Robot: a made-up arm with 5 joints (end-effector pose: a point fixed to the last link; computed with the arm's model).
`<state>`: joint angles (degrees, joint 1 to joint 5).
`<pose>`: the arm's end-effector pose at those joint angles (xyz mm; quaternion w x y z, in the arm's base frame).
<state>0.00 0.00 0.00 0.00 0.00</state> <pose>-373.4 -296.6 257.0 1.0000 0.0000 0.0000 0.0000</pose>
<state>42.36 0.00 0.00 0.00 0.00</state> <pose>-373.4 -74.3 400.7 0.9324 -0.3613 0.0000 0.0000</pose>
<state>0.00 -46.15 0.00 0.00 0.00</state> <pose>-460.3 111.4 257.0 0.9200 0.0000 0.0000 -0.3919</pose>
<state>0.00 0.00 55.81 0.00 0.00</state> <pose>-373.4 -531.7 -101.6 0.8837 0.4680 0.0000 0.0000</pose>
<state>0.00 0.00 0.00 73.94 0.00</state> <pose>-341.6 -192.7 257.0 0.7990 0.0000 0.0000 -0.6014</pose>
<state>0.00 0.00 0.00 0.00 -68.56</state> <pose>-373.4 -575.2 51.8 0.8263 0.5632 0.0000 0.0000</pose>
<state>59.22 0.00 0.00 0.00 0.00</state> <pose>-373.4 32.9 406.8 0.8694 -0.4941 0.0000 0.0000</pose>
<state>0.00 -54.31 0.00 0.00 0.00</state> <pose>-440.5 184.5 257.0 0.8898 0.0000 0.0000 -0.4564</pose>
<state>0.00 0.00 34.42 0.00 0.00</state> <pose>-373.4 -484.7 61.8 0.9552 0.2959 0.0000 0.0000</pose>
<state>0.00 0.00 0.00 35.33 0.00</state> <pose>-375.6 -241.8 257.0 0.9528 0.0000 0.0000 -0.3035</pose>
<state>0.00 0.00 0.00 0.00 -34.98</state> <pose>-373.4 -470.6 195.1 0.9538 0.3005 0.0000 0.0000</pose>
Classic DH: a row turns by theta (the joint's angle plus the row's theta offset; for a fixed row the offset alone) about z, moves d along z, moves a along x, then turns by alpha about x. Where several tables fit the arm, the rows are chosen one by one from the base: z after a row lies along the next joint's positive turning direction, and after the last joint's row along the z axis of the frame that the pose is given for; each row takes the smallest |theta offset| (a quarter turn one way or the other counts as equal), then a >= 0, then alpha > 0; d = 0 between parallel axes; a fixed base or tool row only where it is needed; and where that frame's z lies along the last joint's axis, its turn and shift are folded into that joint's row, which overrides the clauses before.
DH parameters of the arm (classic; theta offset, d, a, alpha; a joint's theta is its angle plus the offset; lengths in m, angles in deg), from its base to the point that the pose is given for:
base (fixed): -90 0.042 0 90
joint 1: 0 -0.062 -0.0094 -90
joint 2: 0 -0.1863 0.085 -90
joint 3: 0 -0.3505 0.1902 -90
joint 4: 0 -0.0943 0.0196 -90
joint 5: 0 0.0849 0.0112 -90
tool (fixed): 90 0.307 0 0

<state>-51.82 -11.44 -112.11 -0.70 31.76</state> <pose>-312.4 434.6 161.4 0.6911 -0.7155 0.1002 0.0195</pose>
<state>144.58 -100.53 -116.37 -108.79 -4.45</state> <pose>490.4 -247.2 34.4 0.3814 -0.4210 0.2561 -0.7821</pose>
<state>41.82 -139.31 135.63 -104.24 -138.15</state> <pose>264.6 -190.1 -107.6 0.6034 -0.0570 -0.1140 0.7872</pose>
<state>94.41 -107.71 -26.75 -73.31 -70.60</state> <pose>-223.9 128.0 -148.0 0.9098 -0.1897 -0.2551 -0.2669</pose>
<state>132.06 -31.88 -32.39 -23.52 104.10</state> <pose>-418.3 -307.1 -31.7 0.6687 0.7288 -0.1089 0.0992</pose>
